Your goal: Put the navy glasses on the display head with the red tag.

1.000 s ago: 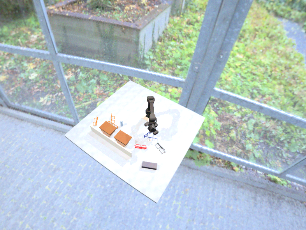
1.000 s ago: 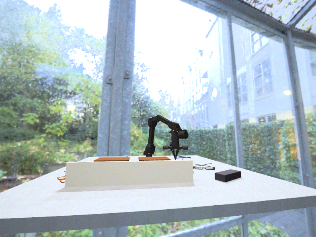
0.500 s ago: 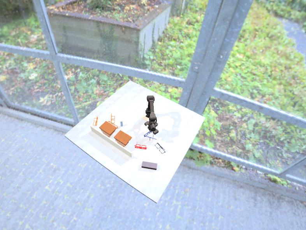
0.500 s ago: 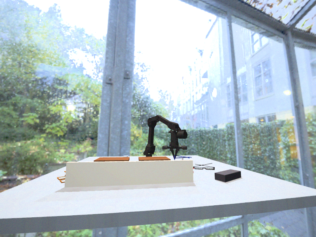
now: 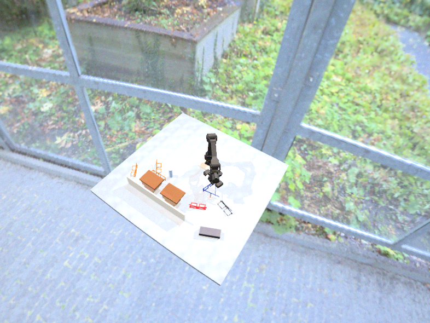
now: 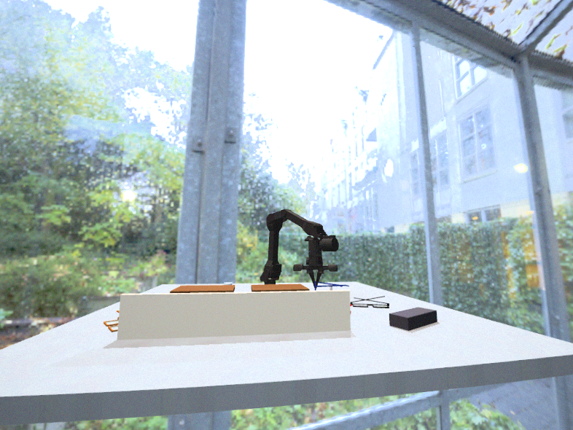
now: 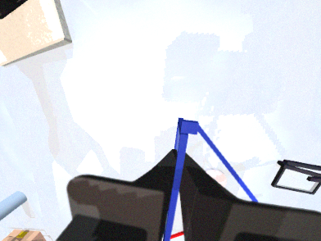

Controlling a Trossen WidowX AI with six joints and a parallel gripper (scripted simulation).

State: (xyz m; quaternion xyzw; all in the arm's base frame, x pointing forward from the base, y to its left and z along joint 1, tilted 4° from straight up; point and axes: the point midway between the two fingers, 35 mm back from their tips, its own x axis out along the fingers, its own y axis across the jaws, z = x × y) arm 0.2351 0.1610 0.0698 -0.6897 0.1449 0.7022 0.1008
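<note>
Now: gripper tip 90 mm short of the small white post, 40 mm above it and 30 mm to the right of it. From my gripper tip the other things lie so: long cream block: 360 mm ahead, 330 mm to the right, 10 mm below; dark case: 370 mm ahead, 190 mm to the left, 40 mm below.
</note>
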